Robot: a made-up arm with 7 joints. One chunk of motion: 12 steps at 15 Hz.
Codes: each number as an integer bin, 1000 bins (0 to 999) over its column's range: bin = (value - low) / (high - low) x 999, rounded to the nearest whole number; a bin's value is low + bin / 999 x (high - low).
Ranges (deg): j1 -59..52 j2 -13..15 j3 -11..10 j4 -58..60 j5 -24..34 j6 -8..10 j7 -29..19
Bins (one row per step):
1: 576 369 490 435 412 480 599
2: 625 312 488 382 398 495 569
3: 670 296 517 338 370 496 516
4: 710 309 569 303 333 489 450
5: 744 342 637 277 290 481 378
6: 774 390 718 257 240 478 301
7: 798 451 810 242 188 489 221
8: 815 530 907 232 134 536 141
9: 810 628 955 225 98 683 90
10: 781 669 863 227 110 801 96
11: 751 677 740 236 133 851 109
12: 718 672 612 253 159 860 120
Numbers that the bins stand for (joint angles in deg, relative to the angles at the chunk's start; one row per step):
1: 5.00 -2.66 -0.70 -6.62 -0.08 0.65 -0.22
2: 10.44 -4.26 -0.74 -12.88 -0.89 0.92 -1.66
3: 15.44 -4.70 -0.13 -18.08 -2.52 0.94 -4.21
4: 19.89 -4.34 0.96 -22.21 -4.67 0.81 -7.38
5: 23.67 -3.41 2.39 -25.28 -7.16 0.67 -10.84
6: 27.00 -2.07 4.09 -27.64 -10.07 0.61 -14.54
7: 29.67 -0.36 6.03 -29.42 -13.09 0.81 -18.38
8: 31.56 1.85 8.07 -30.60 -16.22 1.66 -22.23
9: 31.00 4.60 9.08 -31.42 -18.31 4.31 -24.68
10: 27.78 5.75 7.14 -31.19 -17.61 6.43 -24.39
11: 24.44 5.97 4.56 -30.12 -16.28 7.33 -23.76
12: 20.78 5.83 1.86 -28.12 -14.77 7.50 -23.23

